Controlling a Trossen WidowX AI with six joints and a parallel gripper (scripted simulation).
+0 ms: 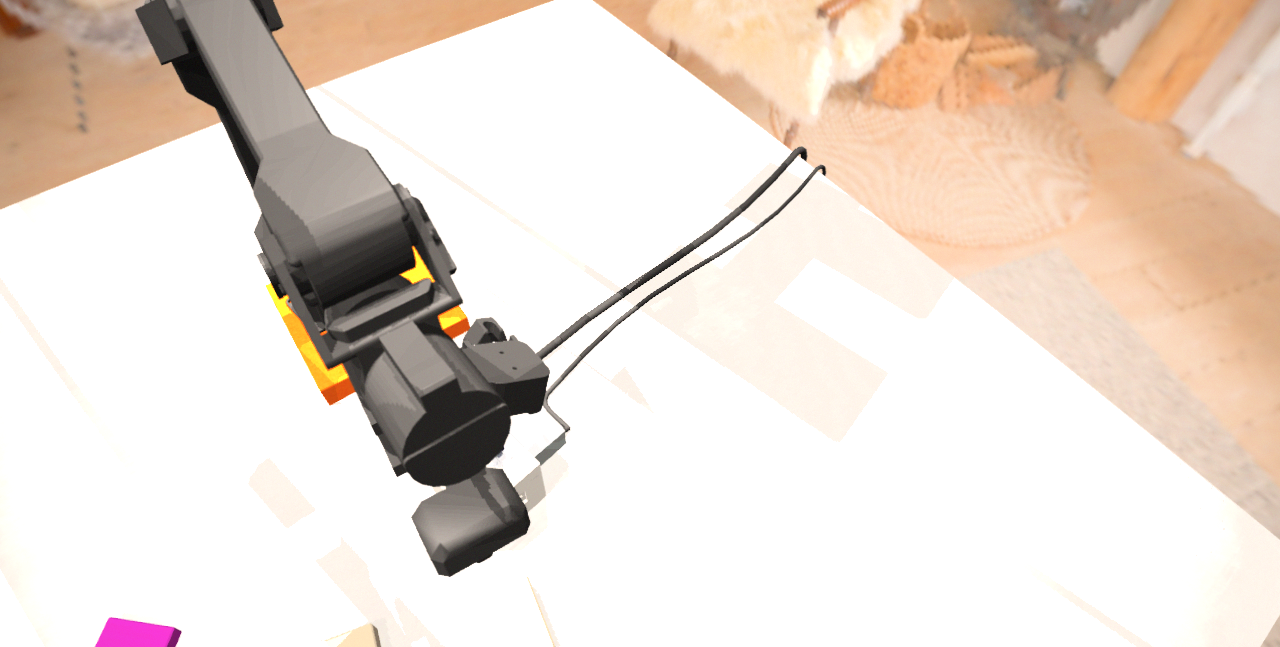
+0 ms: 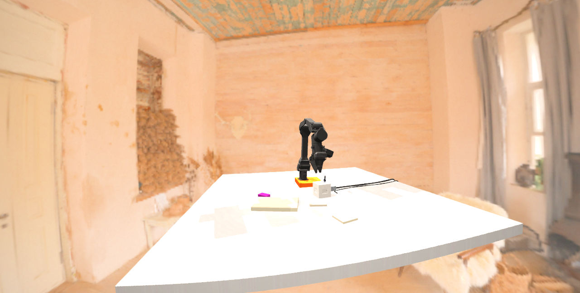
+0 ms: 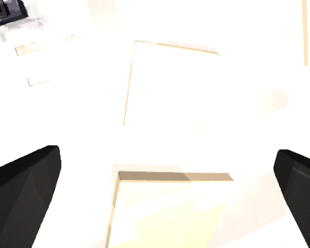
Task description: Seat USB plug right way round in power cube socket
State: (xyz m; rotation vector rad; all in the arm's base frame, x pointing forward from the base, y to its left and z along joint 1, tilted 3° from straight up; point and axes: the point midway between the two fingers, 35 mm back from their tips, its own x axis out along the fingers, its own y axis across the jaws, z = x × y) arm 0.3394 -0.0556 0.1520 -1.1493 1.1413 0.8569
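My gripper tip is 70 mm to the right of the dark USB plug, 50 mm past it and 50 mm above it. From my gripper tip the other things lie so: large pale slab (230 mm to the right, 130 mm below, 10 mm behind); magenta block (260 mm to the right, 160 mm behind, 140 mm below).
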